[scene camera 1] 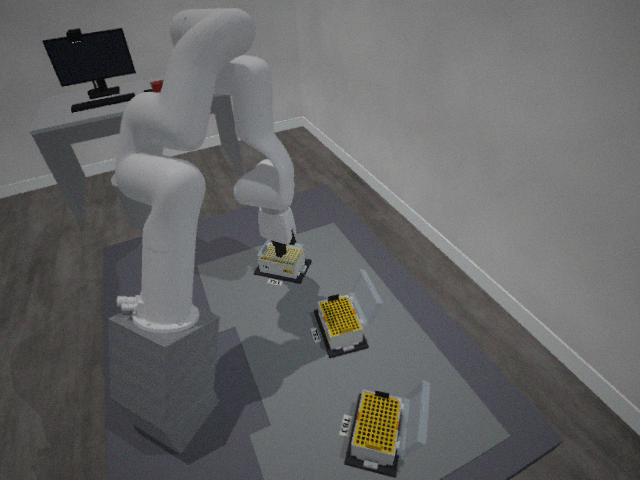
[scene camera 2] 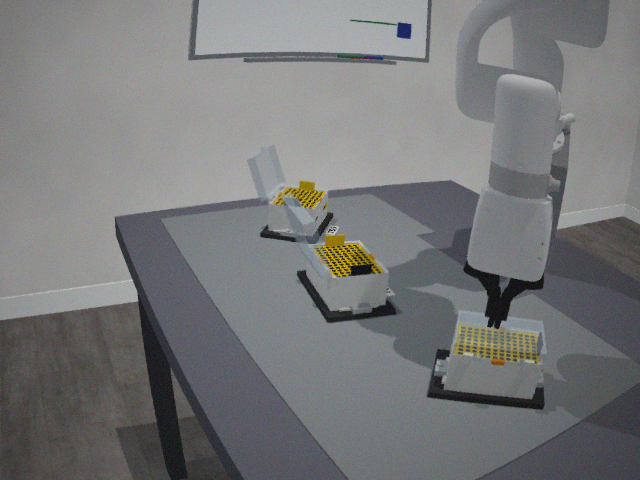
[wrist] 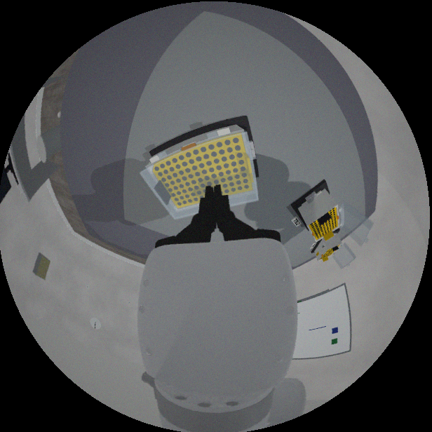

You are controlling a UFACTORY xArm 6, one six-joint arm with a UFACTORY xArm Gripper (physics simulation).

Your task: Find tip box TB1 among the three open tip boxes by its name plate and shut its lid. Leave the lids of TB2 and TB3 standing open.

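Frame: origin at the arm's base, x left, y back, z up, level; millimetres.
Seen in the pictures: gripper, fingertip midpoint: (scene camera 1: pixel 281 254) (scene camera 2: pixel 494 323); arm's base, origin of the base link: (scene camera 1: pixel 166 317).
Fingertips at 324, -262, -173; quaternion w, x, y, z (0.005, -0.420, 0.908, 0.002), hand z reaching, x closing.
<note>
Offsets run from my fingertips to a thing's top centre, as dx, dy, dz. "spot": to the spot under its first point. Level surfaces: height alone.
Tip box TB1 {+11, +5, +1} (scene camera 1: pixel 283 267) (scene camera 2: pixel 491 378) (wrist: pixel 200 162) stands on a black base, with its small name plate {spot: -38, +35, -74} (scene camera 1: pixel 274 282) beside it. Its clear lid {spot: -20, -25, +0} (scene camera 2: pixel 471 318) (wrist: pixel 241 204) lies down over the yellow rack; whether it is fully latched I cannot tell. My gripper (scene camera 1: pixel 280 254) (scene camera 2: pixel 494 324) (wrist: pixel 214 194) is shut and empty, with its fingertips at the lid's top; exact contact is unclear. TB2 (scene camera 1: pixel 341 320) (scene camera 2: pixel 354 292) (wrist: pixel 325 222) has its lid {-253, -180, +77} (scene camera 1: pixel 368 294) (scene camera 2: pixel 300 217) standing open. TB3 {-542, -116, -2} (scene camera 1: pixel 377 421) (scene camera 2: pixel 306 198) has its lid {spot: -569, -188, +31} (scene camera 1: pixel 419 413) (scene camera 2: pixel 266 171) standing open.
The boxes stand on a grey mat {dz -77} (scene camera 1: pixel 454 403) (scene camera 2: pixel 248 330) on a dark table {dz -80} (scene camera 1: pixel 527 439) (scene camera 2: pixel 170 310). TB2 is the nearer neighbour of TB1, with TB3 beyond it. A desk with a monitor (scene camera 1: pixel 90 56) stands behind the arm. A whiteboard (scene camera 2: pixel 289 25) hangs on the wall.
</note>
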